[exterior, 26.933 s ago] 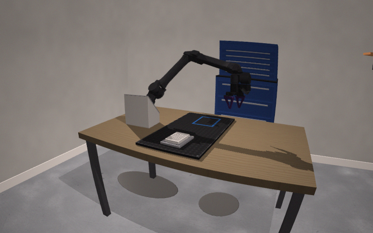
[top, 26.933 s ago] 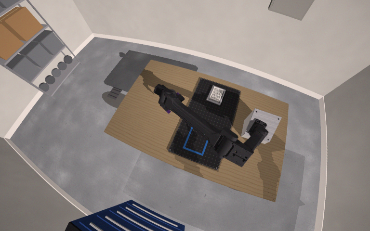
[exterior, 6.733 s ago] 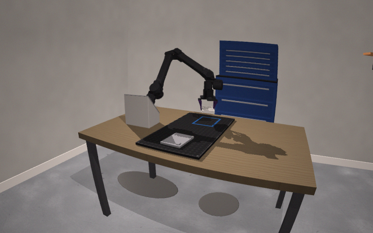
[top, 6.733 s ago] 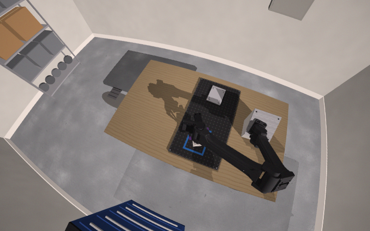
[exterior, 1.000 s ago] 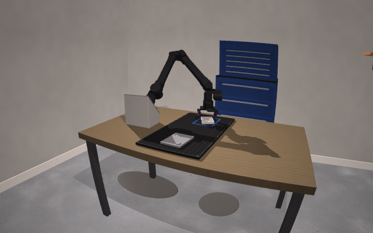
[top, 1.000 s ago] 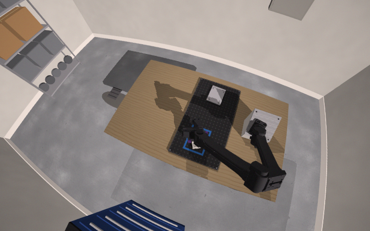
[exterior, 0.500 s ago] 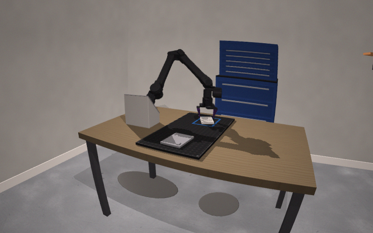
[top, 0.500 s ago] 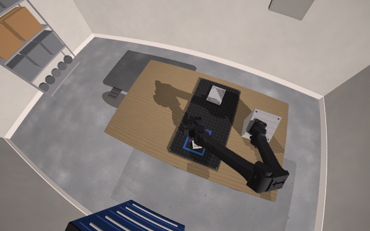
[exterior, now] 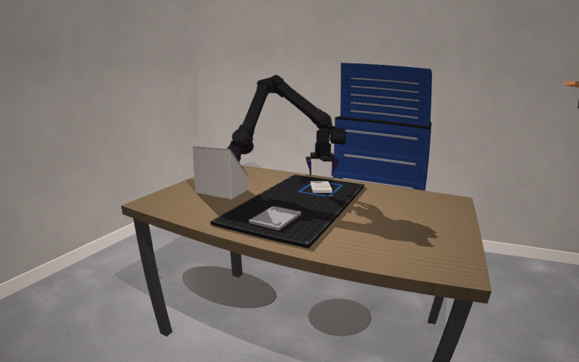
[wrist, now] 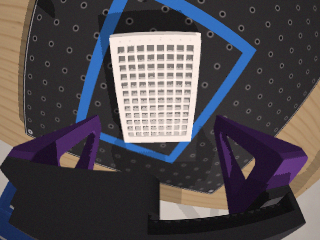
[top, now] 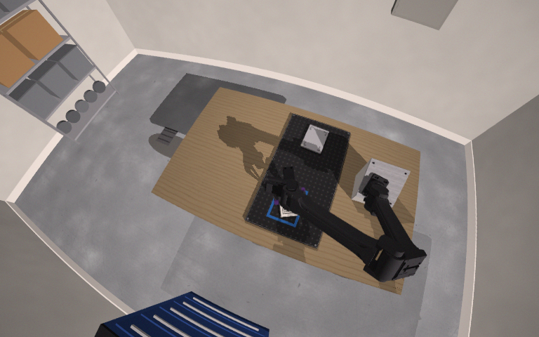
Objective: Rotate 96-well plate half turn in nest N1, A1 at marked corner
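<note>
Right now the white 96-well plate is 60 mm below my hand. The rest, counted from my hand: grey plate nest N1: 10 mm ahead, 410 mm to the right, 60 mm below; then A1 label: 60 mm ahead, 330 mm to the right, 60 mm below.
</note>
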